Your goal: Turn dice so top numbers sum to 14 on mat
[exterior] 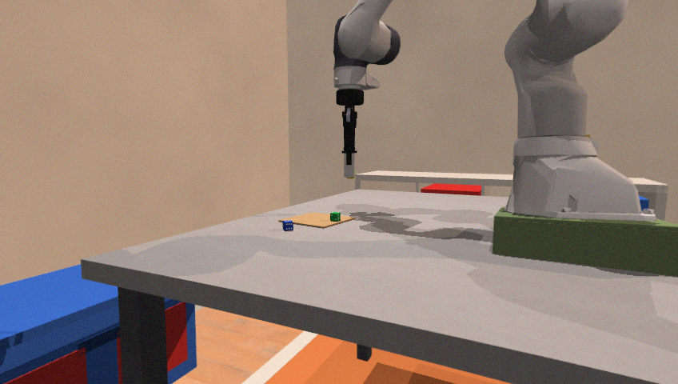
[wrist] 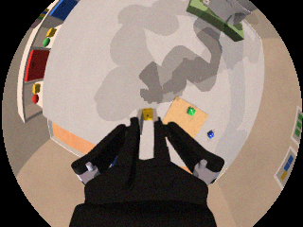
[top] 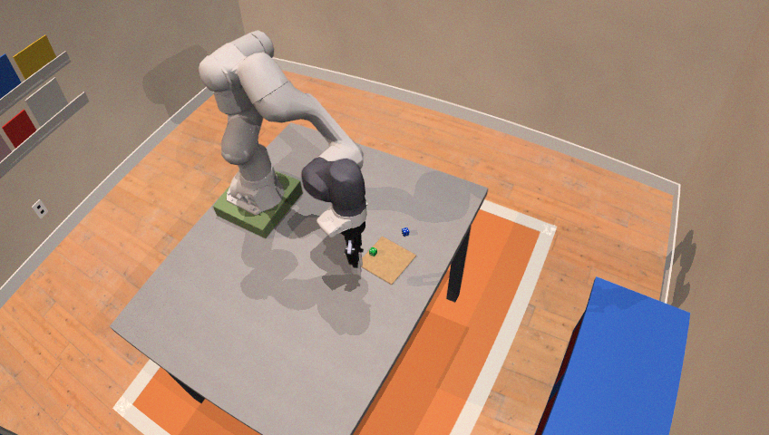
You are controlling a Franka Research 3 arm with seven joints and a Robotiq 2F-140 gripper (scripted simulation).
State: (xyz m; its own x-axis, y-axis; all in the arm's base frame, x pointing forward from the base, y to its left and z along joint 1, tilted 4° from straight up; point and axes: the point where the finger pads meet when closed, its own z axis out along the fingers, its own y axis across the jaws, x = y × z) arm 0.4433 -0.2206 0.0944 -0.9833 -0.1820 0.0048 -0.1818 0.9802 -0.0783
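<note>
Now: hand 130 mm to the right of the green die and 120 mm above it. Also, from my hand: tan mat 130 mm below, 120 mm to the left, 50 mm ahead; then yellow die 30 mm below; then blue die 250 mm to the left, 130 mm below, 80 mm ahead.
</note>
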